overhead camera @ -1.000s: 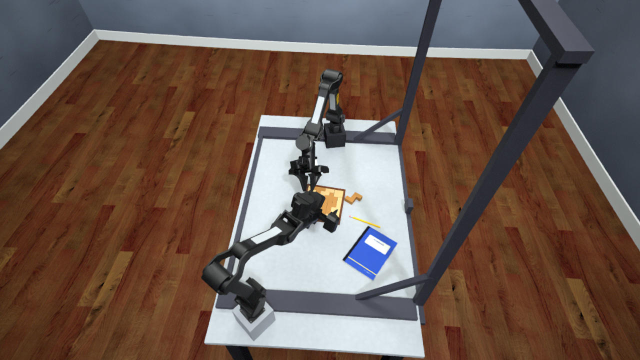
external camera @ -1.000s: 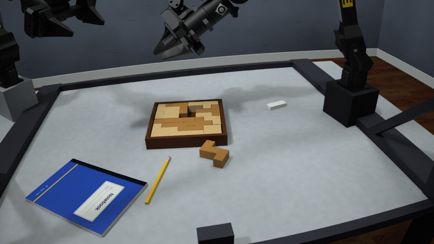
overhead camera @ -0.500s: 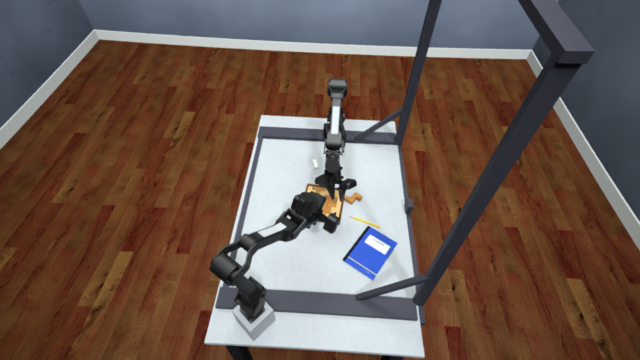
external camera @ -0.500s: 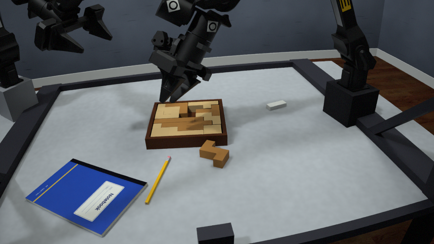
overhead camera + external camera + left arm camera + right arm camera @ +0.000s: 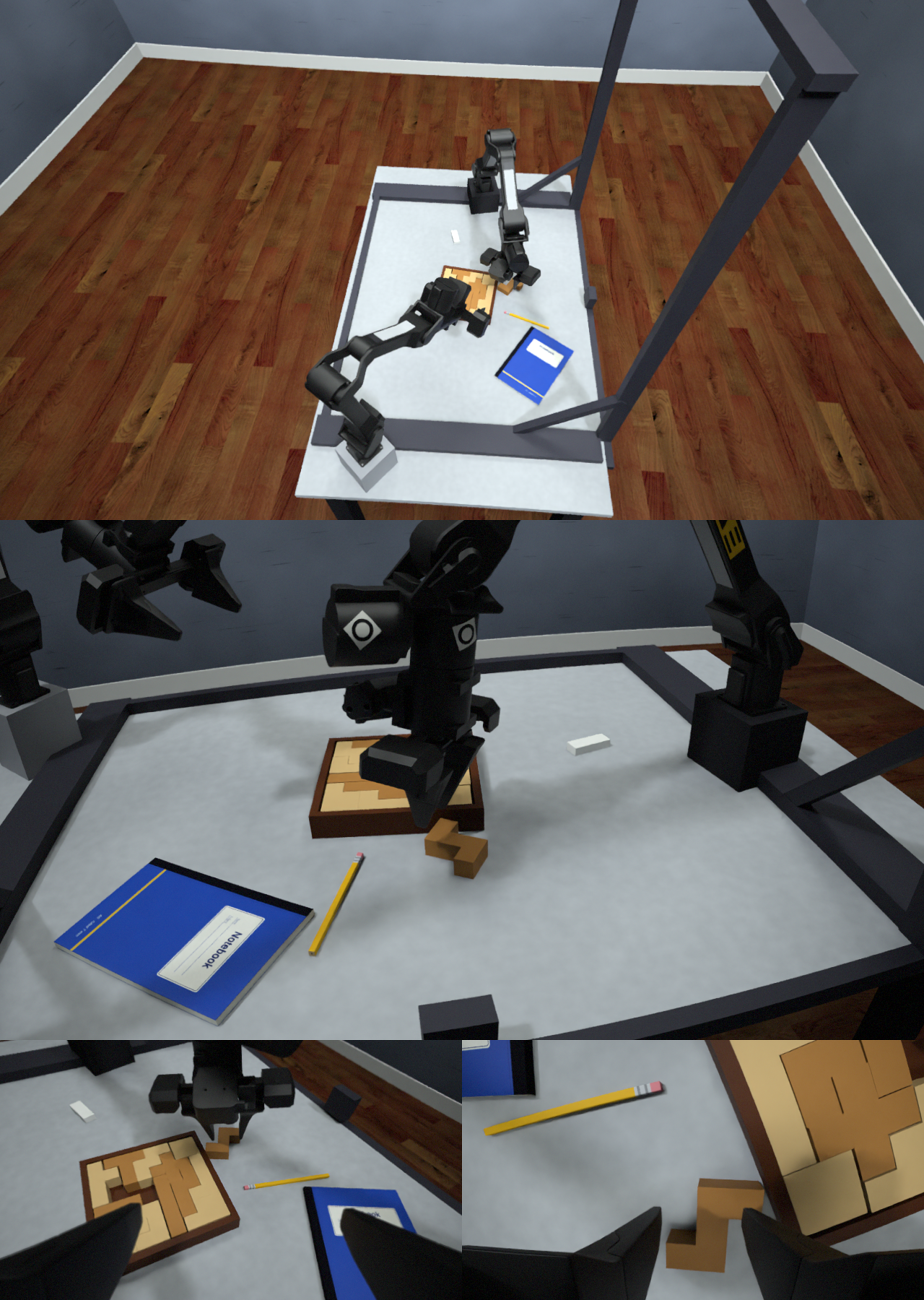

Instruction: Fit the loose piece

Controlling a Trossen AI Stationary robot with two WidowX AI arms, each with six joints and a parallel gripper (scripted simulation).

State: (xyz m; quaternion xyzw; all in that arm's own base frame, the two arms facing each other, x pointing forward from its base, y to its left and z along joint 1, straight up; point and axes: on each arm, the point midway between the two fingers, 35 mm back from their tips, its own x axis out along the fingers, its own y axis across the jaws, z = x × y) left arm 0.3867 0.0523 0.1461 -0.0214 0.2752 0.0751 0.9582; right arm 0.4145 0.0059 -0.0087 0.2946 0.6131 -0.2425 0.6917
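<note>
Now: right hand 120 mm short of the wooden puzzle board, 60 mm to the right of it and 70 mm above it. Also, from my right hand: yellow pencil (80 mm behind, 80 mm to the left, 80 mm below); then white eraser (230 mm ahead, 170 mm to the right, 70 mm below).
</note>
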